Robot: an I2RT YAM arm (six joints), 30 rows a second.
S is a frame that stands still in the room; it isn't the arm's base.
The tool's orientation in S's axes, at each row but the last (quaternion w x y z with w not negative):
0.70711, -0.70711, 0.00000, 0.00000
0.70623, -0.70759, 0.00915, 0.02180
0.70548, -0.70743, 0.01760, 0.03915
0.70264, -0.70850, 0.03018, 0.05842
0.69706, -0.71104, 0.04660, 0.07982
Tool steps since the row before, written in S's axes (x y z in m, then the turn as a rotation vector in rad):
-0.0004, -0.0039, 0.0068, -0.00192, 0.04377, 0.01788
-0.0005, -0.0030, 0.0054, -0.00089, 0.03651, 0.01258
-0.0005, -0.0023, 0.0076, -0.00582, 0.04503, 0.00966
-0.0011, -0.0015, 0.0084, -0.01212, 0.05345, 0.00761
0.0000, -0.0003, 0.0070, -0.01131, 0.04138, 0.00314
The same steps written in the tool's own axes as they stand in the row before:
-0.0004, -0.0068, -0.0039, -0.00192, -0.01788, 0.04377
-0.0008, -0.0054, -0.0030, -0.00079, -0.01261, 0.03650
-0.0012, -0.0075, -0.0023, -0.00521, -0.00934, 0.04517
-0.0022, -0.0082, -0.0015, -0.01087, -0.00661, 0.05385
-0.0013, -0.0069, -0.0004, -0.00981, -0.00207, 0.04183

